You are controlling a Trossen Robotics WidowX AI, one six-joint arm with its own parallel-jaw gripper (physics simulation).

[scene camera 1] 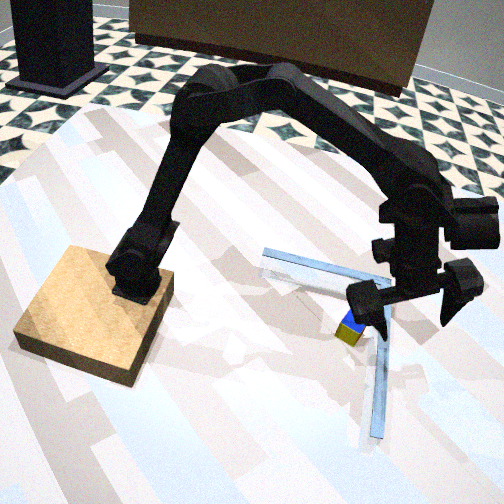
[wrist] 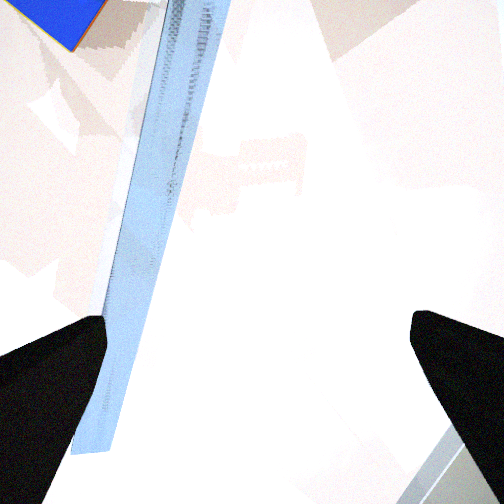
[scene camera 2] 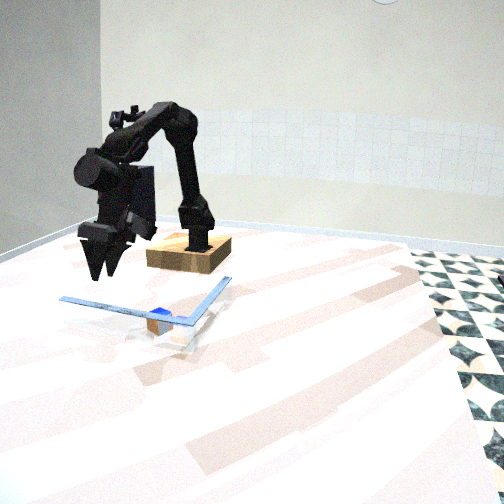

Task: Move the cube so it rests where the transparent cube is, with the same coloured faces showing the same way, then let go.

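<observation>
The cube (scene camera 1: 349, 330) sits on the table in the inner corner of a pale blue L-shaped bar (scene camera 1: 380, 380). It shows a blue top and a yellow side in scene camera 1, and a blue top with an orange side in scene camera 2 (scene camera 2: 159, 319). The wrist view catches only its blue top (wrist: 62, 20) at the top left. My gripper (scene camera 1: 412, 305) is open and empty, raised above the table just right of the cube, outside the bar. The transparent cube is hard to tell apart; a faint glassy shape (scene camera 2: 182, 335) lies beside the cube.
The arm's base stands on a wooden block (scene camera 1: 95, 312) at the left. The L-shaped bar (wrist: 150, 230) runs under the gripper's left finger in the wrist view. A dark pillar (scene camera 1: 55, 45) and a brown wall stand far back on the tiled floor.
</observation>
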